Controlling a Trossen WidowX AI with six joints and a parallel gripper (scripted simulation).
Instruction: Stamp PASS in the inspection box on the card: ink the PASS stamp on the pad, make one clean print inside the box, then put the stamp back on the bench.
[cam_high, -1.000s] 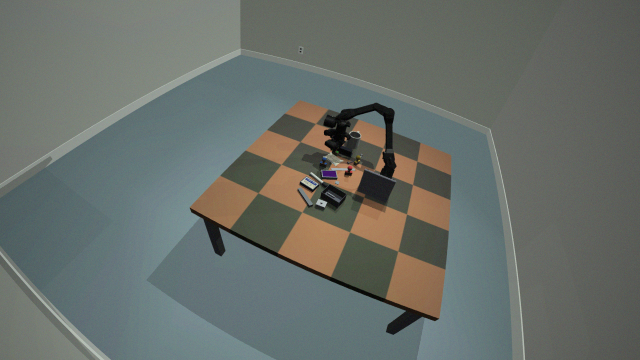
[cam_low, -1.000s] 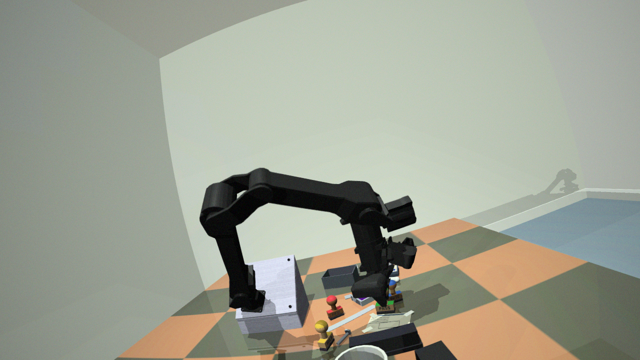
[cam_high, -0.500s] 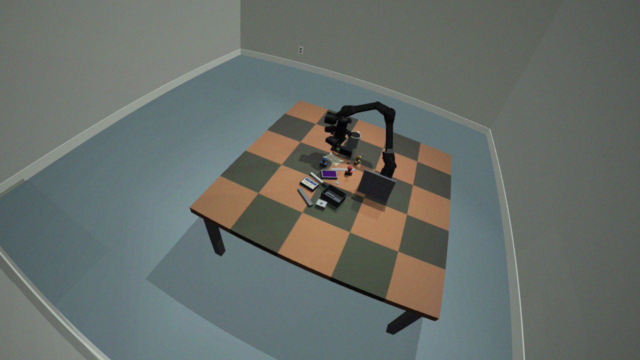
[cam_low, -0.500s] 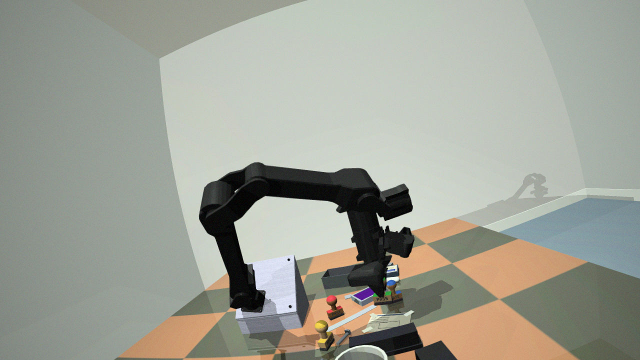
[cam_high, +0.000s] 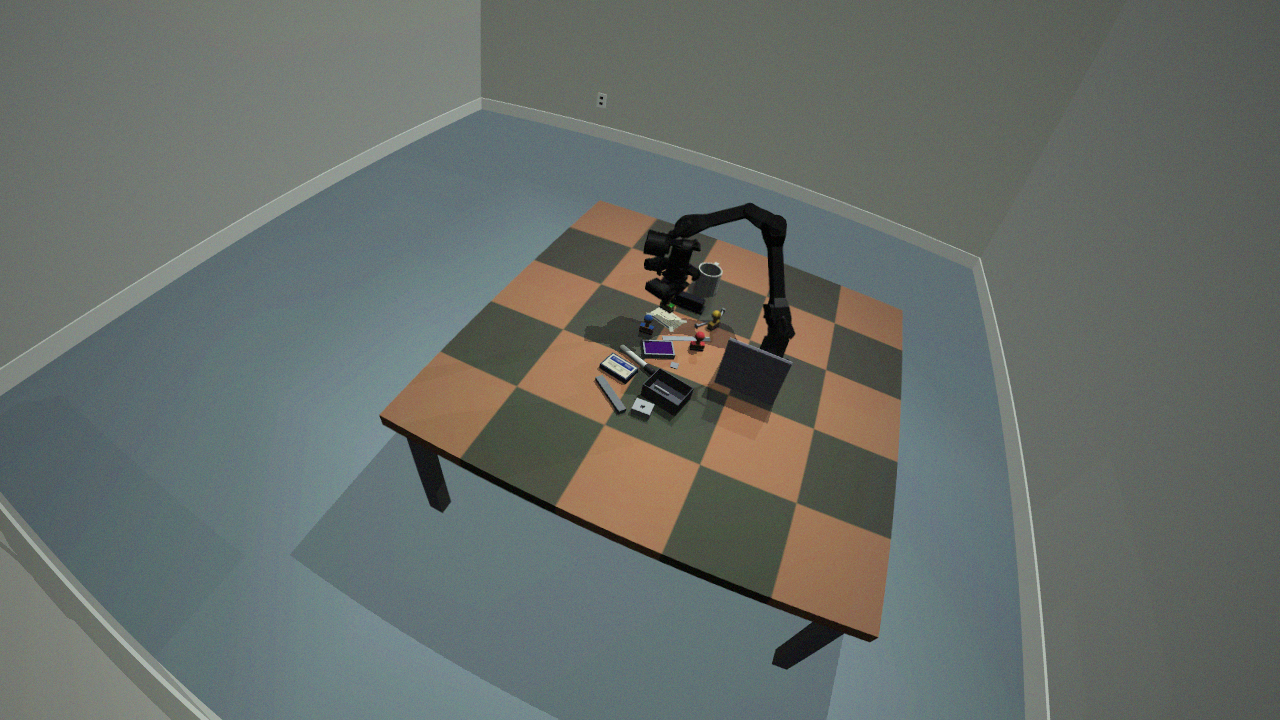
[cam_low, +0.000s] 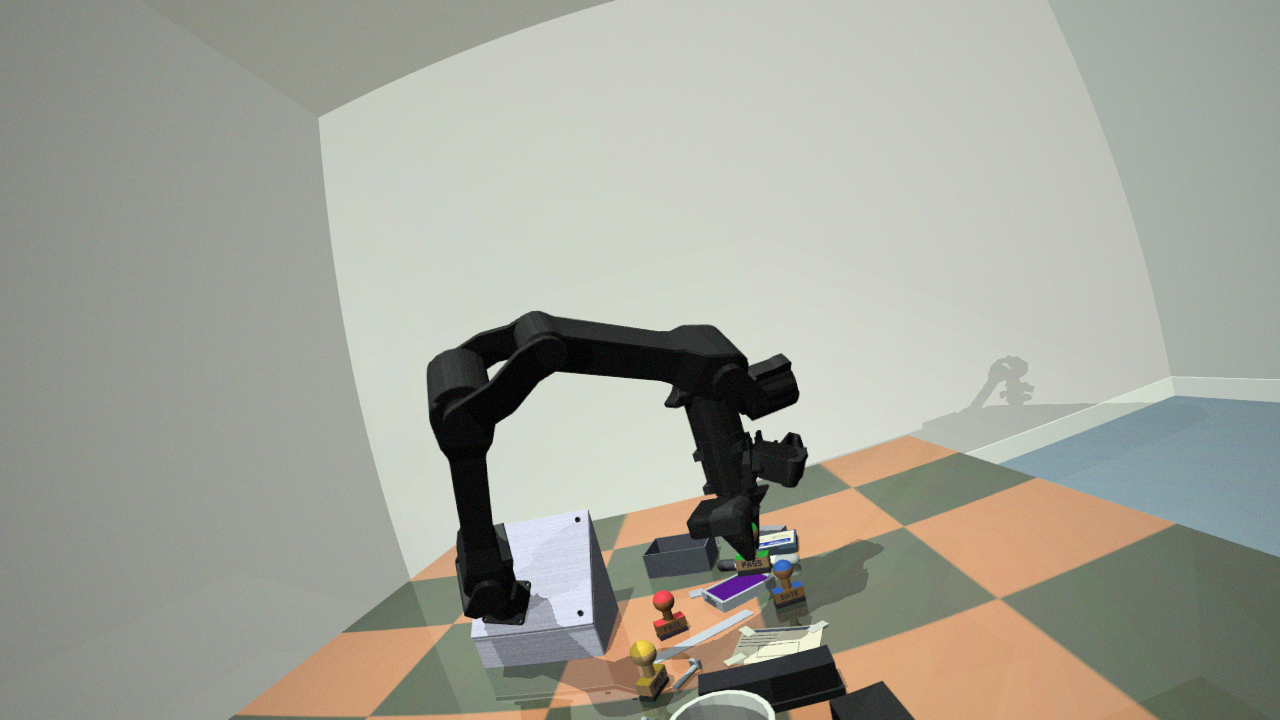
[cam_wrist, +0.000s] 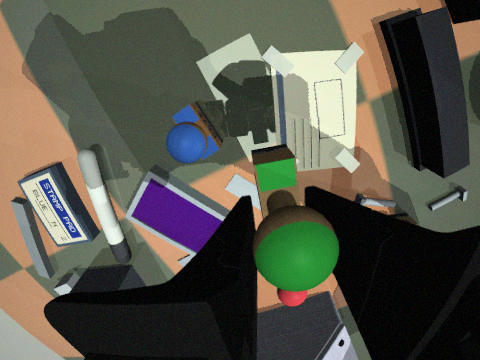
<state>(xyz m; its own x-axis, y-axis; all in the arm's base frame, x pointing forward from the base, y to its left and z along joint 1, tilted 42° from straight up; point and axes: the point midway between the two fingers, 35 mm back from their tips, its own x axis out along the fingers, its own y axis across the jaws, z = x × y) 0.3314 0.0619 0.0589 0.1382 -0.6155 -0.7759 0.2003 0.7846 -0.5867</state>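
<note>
Right now the white marker is 180 mm to the left of my gripper tip, 90 mm below it and 30 mm behind it. The rest, counted from my gripper tip: green-knobbed stamp right at my gripper tip; then blue-knobbed stamp 80 mm below, 40 mm to the left, 30 mm ahead; then pale card 100 mm below, 50 mm to the right, 10 mm ahead.
</note>
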